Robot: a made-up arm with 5 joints. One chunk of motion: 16 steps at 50 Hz.
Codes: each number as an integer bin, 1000 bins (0 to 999) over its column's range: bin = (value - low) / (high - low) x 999, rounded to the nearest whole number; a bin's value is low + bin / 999 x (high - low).
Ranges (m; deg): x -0.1..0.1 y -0.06..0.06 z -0.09..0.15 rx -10..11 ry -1..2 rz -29..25
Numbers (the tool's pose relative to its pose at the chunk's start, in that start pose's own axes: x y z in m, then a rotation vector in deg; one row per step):
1: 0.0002 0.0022 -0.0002 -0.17 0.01 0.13
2: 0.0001 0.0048 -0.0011 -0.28 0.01 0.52
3: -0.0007 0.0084 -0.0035 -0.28 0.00 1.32
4: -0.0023 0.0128 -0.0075 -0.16 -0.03 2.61
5: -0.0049 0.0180 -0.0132 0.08 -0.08 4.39
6: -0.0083 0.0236 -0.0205 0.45 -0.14 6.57
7: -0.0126 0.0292 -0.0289 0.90 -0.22 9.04
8: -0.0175 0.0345 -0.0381 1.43 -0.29 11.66
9: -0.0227 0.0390 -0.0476 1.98 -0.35 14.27
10: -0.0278 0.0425 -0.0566 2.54 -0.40 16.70
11: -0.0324 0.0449 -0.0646 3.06 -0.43 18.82
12: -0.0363 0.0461 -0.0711 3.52 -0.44 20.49
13: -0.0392 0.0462 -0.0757 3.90 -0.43 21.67
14: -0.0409 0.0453 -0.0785 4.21 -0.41 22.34
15: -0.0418 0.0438 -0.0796 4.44 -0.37 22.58
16: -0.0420 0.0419 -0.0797 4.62 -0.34 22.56
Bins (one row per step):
1: 500 518 374 468 336 539
2: 500 539 370 462 336 546
3: 496 569 360 462 333 561
4: 488 606 343 468 323 585
5: 475 649 320 480 306 618
6: 458 696 289 497 286 658
7: 437 743 254 519 260 704
8: 412 787 216 544 236 752
9: 386 824 176 570 216 800
10: 361 853 139 597 200 845
11: 338 873 106 621 190 885
12: 318 883 79 643 186 916
13: 304 884 60 661 190 937
14: 295 877 48 676 196 950
15: 291 864 43 687 210 954
16: 290 848 43 695 220 954

